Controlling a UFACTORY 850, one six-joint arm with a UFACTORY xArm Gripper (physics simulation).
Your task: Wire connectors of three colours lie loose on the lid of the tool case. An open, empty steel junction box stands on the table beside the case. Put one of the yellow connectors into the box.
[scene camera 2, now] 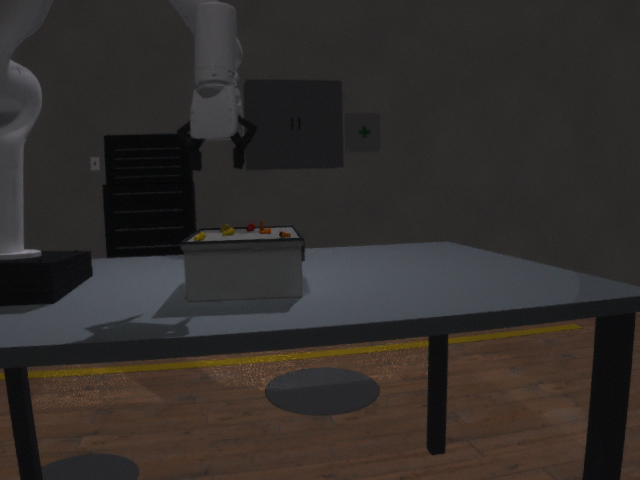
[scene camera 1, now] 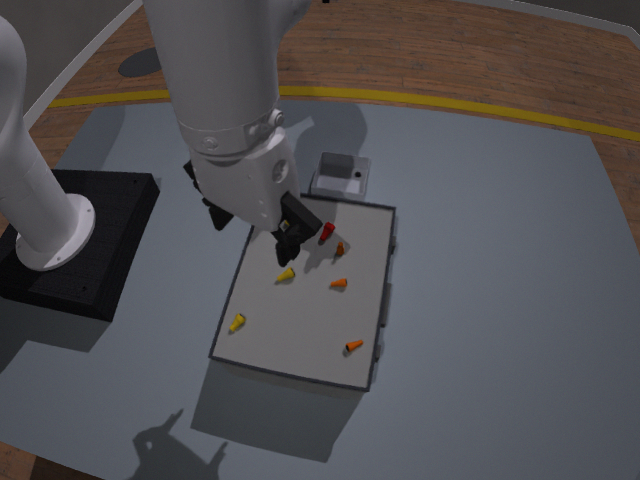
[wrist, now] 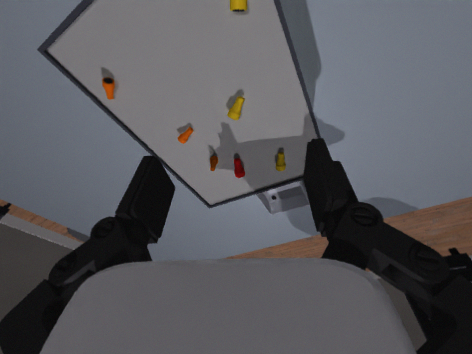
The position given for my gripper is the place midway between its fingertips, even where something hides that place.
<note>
In view: my gripper (scene camera 1: pixel 256 238), a tool case (scene camera 1: pixel 295 334) and a steel junction box (wrist: pixel 294 195).
My gripper also shows in scene camera 2 (scene camera 2: pixel 217 169) and in the wrist view (wrist: pixel 232 165). The tool case is seen too in the wrist view (wrist: pixel 171 72).
</note>
